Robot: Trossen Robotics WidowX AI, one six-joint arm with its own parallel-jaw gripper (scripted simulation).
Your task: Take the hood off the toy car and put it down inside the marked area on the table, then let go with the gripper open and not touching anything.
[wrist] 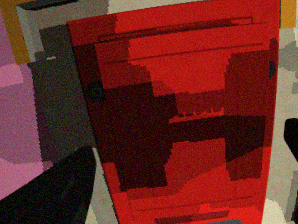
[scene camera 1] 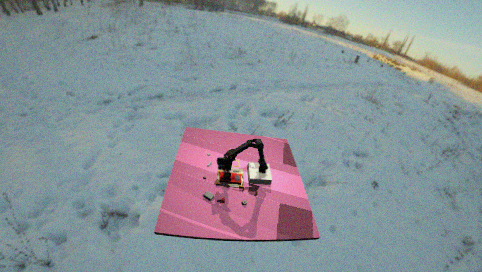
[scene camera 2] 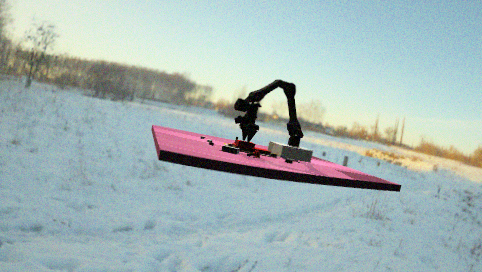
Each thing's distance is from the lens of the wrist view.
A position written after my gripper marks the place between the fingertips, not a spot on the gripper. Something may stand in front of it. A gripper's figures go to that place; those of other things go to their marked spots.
my gripper [wrist: 189, 141]: 10 cm
toy car [wrist: 85, 32]: 12 cm
